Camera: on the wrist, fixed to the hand. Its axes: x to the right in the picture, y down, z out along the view.
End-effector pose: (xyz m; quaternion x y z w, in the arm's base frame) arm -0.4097 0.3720 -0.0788 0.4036 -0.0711 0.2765 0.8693
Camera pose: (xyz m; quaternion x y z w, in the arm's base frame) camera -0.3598 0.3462 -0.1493 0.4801 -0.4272 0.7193 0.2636
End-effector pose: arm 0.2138 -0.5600 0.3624 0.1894 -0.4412 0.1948 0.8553
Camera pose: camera 0.2763 -0.6218 0.3422 0.0655 -0.5379 0.7885 0.2910
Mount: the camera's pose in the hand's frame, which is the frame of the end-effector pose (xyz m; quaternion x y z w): 0.0064 -0.0870 -0.0228 0.2440 -0.1951 0.6907 0.6522
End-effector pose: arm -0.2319 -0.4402 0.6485 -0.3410 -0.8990 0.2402 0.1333
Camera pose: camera -0.2752 -0.4848 0.7138 0.7640 0.3182 -0.5346 0.1712
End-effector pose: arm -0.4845 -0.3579 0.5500 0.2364 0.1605 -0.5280 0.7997
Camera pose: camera -0.5622 -0.3791 0.5095 0.3572 -0.3435 0.1227 0.8599
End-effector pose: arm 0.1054 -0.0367 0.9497 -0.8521 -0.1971 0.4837 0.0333
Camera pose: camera 0.1010 0.0488 0.9781 0.5894 -0.5715 -0.5528 0.1429
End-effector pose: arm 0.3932 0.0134 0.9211 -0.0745 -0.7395 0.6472 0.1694
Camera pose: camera 0.4046 0.0236 1.0100 0.3918 0.3060 -0.7341 0.4626
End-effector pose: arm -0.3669 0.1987 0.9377 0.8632 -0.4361 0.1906 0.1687
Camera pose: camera -0.2965 0.2537 0.9497 -0.3401 0.8670 -0.1788 0.3173
